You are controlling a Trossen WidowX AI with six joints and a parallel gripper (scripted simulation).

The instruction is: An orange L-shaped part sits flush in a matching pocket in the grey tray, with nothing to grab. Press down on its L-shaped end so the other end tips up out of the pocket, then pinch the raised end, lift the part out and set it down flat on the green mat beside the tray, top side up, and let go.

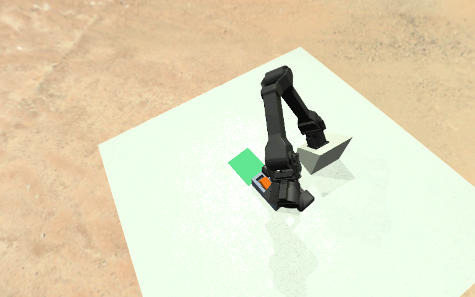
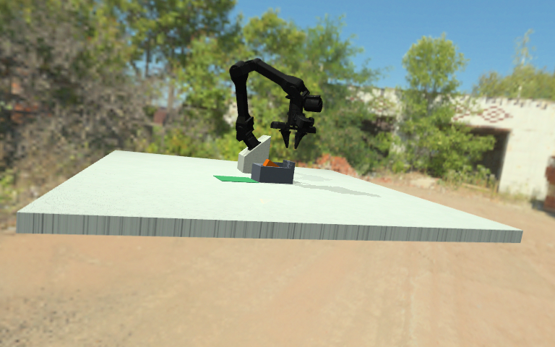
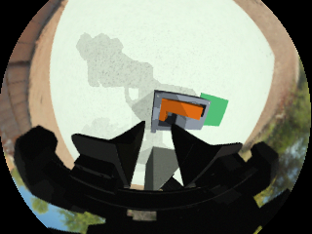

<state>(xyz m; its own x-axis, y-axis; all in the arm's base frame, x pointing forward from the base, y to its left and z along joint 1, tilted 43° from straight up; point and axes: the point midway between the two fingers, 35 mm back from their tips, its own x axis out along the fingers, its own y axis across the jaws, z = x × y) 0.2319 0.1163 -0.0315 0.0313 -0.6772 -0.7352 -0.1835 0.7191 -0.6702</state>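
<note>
Right now the orange L-shaped part is 100 mm below my gripper tip and 50 mm to the right of it. From my gripper tip the other things lie so: green mat (220 mm to the right, 160 mm below, 30 mm ahead).
</note>
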